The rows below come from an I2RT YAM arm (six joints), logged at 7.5 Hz.
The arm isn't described. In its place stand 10 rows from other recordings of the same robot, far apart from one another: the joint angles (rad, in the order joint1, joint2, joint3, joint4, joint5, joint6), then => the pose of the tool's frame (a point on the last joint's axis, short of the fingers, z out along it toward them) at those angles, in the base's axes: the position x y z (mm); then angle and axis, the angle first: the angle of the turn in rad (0 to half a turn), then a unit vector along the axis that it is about.
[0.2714, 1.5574, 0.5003, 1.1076, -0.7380, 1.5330] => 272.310 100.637 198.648 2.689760 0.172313 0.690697 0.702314
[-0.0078, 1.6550, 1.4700, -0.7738, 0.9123, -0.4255] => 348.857 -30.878 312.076 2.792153 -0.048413 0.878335 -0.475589
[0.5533, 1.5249, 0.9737, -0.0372, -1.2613, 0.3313] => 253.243 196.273 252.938 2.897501 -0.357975 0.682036 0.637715
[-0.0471, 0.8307, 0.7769, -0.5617, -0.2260, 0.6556] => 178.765 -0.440 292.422 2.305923 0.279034 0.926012 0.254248
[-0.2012, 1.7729, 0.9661, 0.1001, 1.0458, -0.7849] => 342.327 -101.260 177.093 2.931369 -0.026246 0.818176 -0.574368
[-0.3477, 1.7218, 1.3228, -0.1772, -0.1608, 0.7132] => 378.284 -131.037 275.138 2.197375 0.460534 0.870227 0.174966
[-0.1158, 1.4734, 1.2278, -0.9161, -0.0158, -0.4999] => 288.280 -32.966 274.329 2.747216 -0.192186 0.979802 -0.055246
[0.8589, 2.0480, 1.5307, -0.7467, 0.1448, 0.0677] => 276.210 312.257 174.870 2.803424 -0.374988 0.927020 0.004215
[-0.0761, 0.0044, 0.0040, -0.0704, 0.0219, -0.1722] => 109.963 -9.166 166.812 1.658692 -0.037542 0.991418 -0.125226
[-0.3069, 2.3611, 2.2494, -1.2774, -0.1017, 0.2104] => 456.301 -140.816 223.961 2.955440 0.251020 0.966870 0.046390
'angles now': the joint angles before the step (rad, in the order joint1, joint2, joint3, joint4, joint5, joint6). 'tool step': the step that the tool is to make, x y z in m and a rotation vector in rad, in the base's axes. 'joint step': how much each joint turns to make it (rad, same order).
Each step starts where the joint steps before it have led.
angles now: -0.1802 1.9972 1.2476 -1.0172 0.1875 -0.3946
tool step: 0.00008 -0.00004 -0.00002 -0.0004 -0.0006 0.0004
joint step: 0.0000 0.0000 0.0000 0.0007 0.0004 -0.0004
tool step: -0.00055 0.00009 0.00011 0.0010 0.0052 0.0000
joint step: 0.0000 0.0000 0.0000 -0.0053 0.0000 0.0000
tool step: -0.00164 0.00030 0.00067 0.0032 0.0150 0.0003
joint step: 0.0000 -0.0007 0.0004 -0.0164 -0.0004 -0.0004
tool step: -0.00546 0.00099 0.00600 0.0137 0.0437 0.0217
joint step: -0.0001 -0.0130 0.0031 -0.0573 -0.0004 -0.0229
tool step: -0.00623 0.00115 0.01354 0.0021 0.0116 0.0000
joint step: 0.0000 -0.0401 0.0007 -0.0526 0.0000 0.0000
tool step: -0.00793 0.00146 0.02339 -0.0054 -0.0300 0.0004
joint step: 0.0000 -0.0763 0.0000 -0.0457 0.0000 -0.0004
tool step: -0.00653 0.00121 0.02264 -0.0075 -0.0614 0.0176
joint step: 0.0001 -0.0789 0.0000 -0.0138 0.0000 -0.0182
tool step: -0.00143 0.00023 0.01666 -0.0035 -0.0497 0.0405
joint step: 0.0000 -0.0454 0.0172 -0.0053 0.0004 -0.0416
